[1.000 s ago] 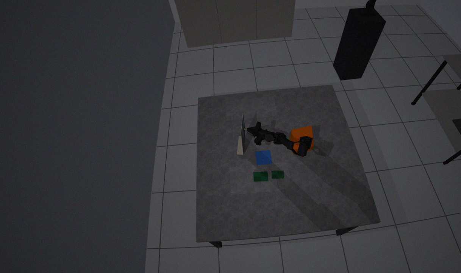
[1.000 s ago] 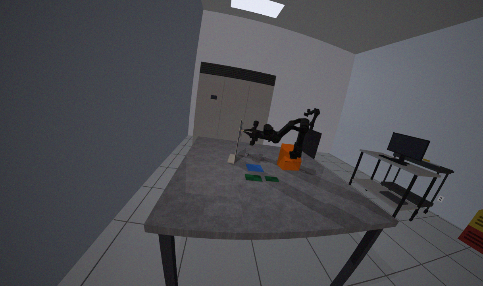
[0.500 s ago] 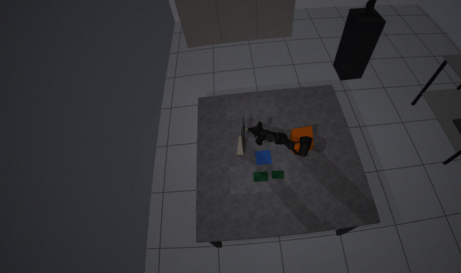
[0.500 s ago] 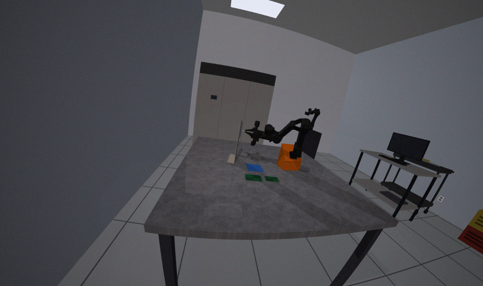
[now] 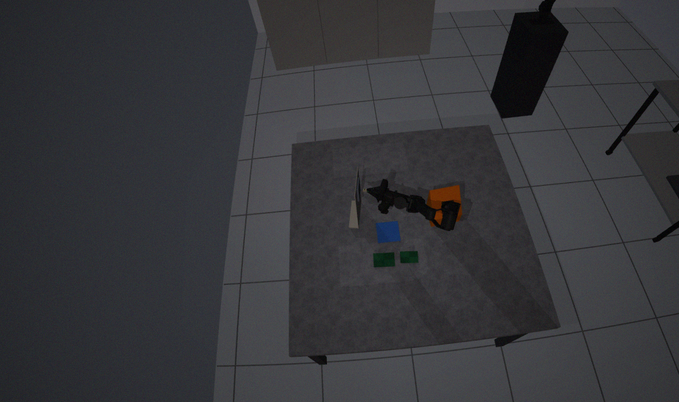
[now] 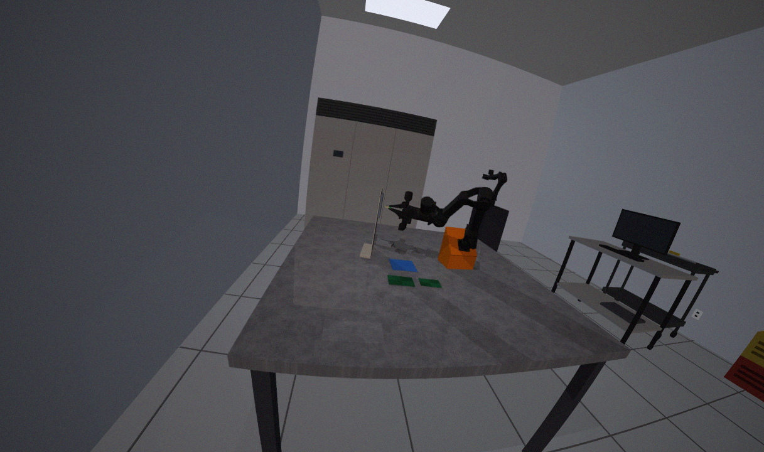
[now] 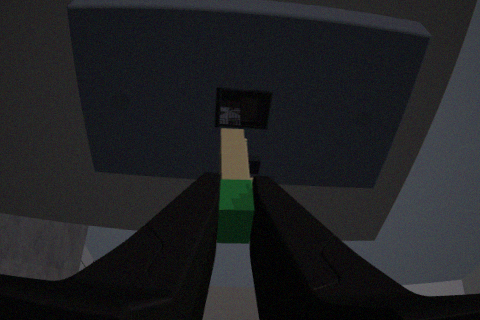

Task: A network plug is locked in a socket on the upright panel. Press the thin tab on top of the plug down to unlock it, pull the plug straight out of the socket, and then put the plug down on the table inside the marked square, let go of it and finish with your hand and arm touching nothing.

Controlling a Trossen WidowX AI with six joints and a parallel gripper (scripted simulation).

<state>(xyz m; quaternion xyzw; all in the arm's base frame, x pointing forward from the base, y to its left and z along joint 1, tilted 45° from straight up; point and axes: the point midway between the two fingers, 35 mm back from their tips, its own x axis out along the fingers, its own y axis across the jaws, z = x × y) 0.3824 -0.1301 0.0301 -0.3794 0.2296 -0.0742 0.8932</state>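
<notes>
The blue marked square is 25 cm below my gripper tip, 12 cm to the left of it and 9 cm behind it. From my gripper tip the other things lie so: pale tab (1 cm ahead); upright panel (10 cm below, 5 cm ahead, 1 cm to the right); network plug (right at my gripper tip).
</notes>
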